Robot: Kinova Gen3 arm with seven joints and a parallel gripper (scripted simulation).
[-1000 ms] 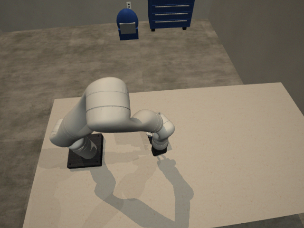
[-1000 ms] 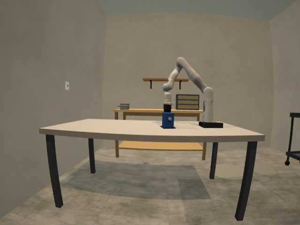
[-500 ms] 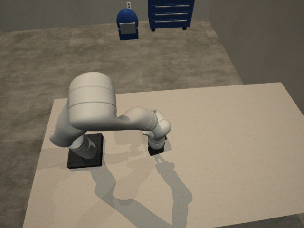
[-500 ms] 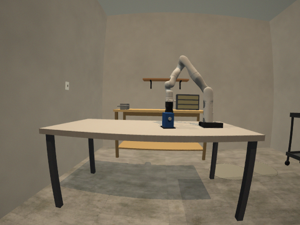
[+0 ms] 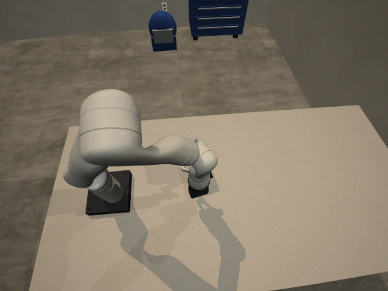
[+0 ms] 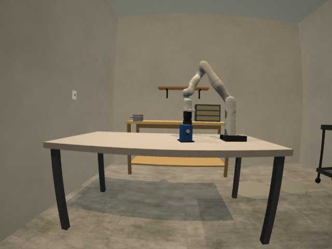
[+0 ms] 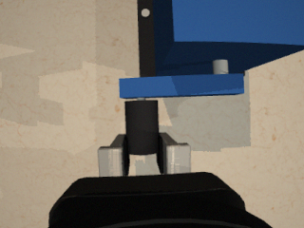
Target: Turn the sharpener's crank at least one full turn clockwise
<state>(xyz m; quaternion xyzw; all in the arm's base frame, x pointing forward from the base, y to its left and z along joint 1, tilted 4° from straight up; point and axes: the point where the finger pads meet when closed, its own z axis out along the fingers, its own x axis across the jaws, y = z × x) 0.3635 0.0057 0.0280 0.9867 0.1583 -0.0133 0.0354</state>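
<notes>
Now: hand 2 cm to the right of the black handle and 1 cm past it.
</notes>
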